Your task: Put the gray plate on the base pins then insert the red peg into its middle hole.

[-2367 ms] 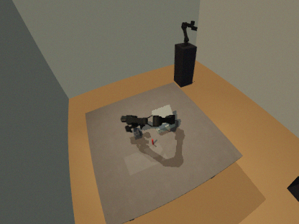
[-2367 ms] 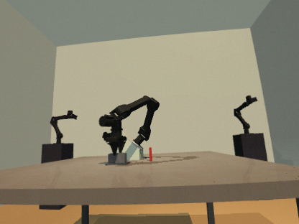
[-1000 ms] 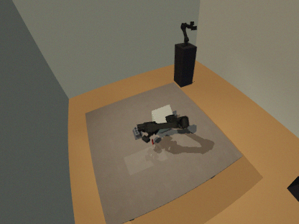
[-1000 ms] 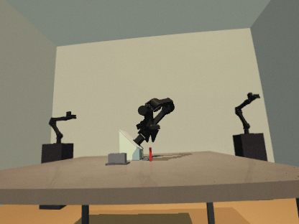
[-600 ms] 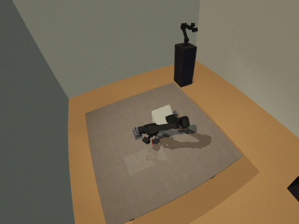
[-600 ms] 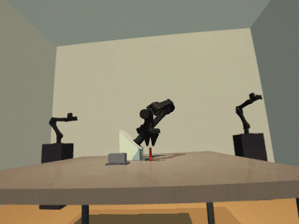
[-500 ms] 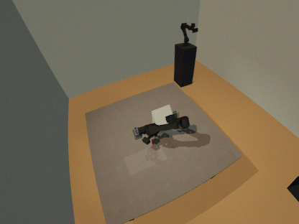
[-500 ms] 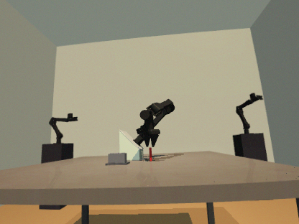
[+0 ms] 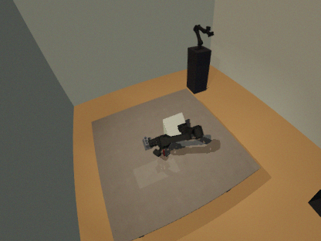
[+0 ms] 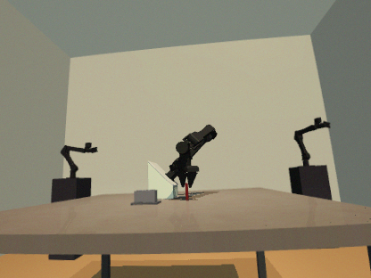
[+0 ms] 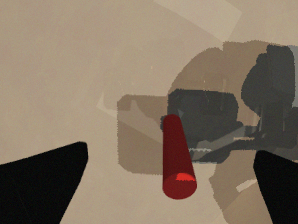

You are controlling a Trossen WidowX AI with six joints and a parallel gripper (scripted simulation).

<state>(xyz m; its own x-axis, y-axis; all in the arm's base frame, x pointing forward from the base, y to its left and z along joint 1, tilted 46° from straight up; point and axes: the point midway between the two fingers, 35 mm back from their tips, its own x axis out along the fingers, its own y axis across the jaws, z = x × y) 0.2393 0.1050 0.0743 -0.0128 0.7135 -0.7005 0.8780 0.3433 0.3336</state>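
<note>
Now: the red peg 2 cm below my gripper tip. From my gripper tip the other things lie so: gray plate: 10 cm ahead, 18 cm to the right, 1 cm below.
</note>
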